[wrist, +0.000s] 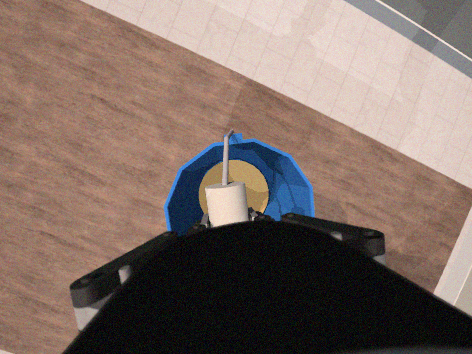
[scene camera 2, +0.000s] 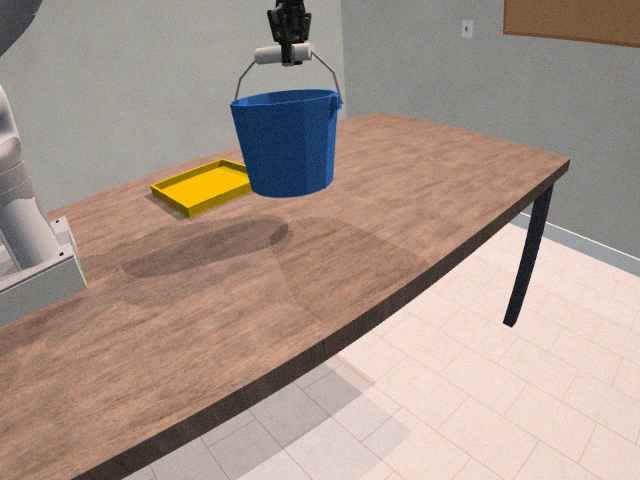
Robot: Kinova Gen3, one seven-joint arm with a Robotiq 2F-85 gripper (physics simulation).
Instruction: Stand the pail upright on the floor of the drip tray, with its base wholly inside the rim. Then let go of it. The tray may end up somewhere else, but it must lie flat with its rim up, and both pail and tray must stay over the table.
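Places are measured from the arm's base along level axes (x ahead, y left, z up), in centimetres.
Pixels of known places: gripper, fingertip midpoint: (wrist: 229, 220) (scene camera 2: 292, 65); arm's base, origin of the base link: (scene camera 2: 39, 254).
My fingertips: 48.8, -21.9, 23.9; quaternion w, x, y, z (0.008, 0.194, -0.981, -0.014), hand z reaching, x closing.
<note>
For each thing: its top centre in the pictures, then the offset to it from my fingertips, as dx, dy, dz. "*": a spot on its surface instead. Level surfaces: height alone.
- blue pail, surface spot: (wrist: 295, 187) * -9.5, -4.6, -8.9
- white grip, middle of its top: (wrist: 234, 257) (scene camera 2: 283, 44) -0.5, +1.4, +4.0
- tan round bottom, surface spot: (wrist: 255, 185) * -6.0, -2.7, -19.4
- yellow drip tray, middle of its top: (scene camera 2: 207, 179) -2.3, +33.2, -28.2
- wooden table, its level: dz -30.7
The blue pail (scene camera 2: 289, 147) (wrist: 295, 187) hangs in the air above the table from its wire handle, roughly upright with a slight tilt. Its base is off the wood. My gripper (scene camera 2: 291, 55) (wrist: 229, 220) is shut on the white grip (scene camera 2: 265, 54) (wrist: 227, 202) of the pail's handle. The pail's inside shows a tan round bottom (wrist: 255, 185) in the wrist view. The yellow drip tray (scene camera 2: 206, 186) lies flat on the table, rim up, behind and left of the pail in the scene view. The pail hides its right corner. The tray does not show in the wrist view.
The wooden table (scene camera 2: 206, 330) (wrist: 100, 125) has its long front edge right of the pail in the scene view. The white robot base (scene camera 2: 46, 289) stands at the table's left. Walls stand behind the table.
</note>
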